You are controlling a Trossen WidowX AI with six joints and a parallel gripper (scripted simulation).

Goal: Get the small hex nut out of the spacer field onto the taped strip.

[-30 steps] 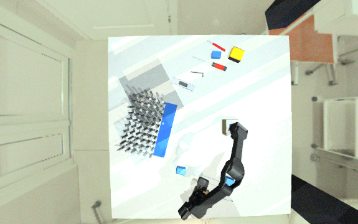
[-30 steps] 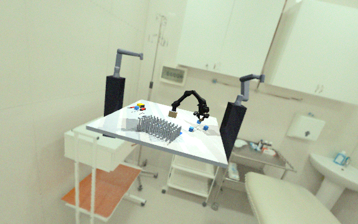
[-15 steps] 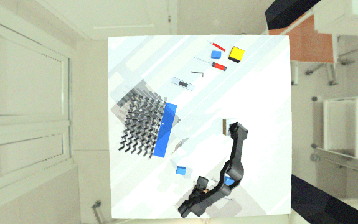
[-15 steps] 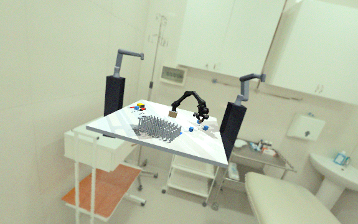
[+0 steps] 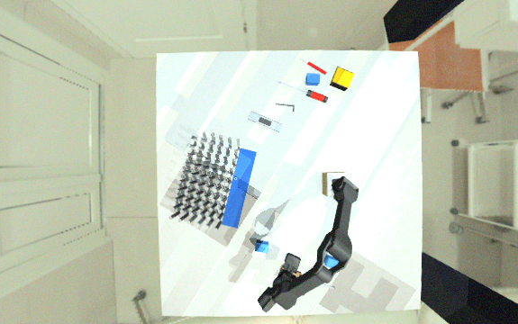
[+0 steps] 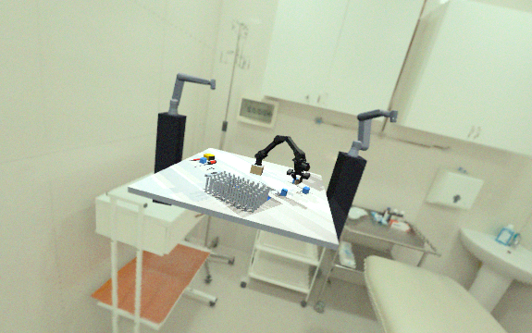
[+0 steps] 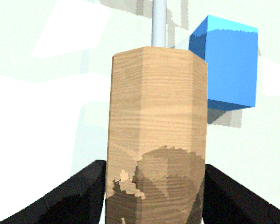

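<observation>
The hook tool lies 90 mm behind my gripper tip and 50 mm to the left of it. The rest, counted from my gripper tip: blue taped strip (400 mm to the right, 170 mm ahead, 80 mm below); yellow block (830 mm to the right, 400 mm behind, 60 mm below); grey flat tool (690 mm to the right, 70 mm below).
</observation>
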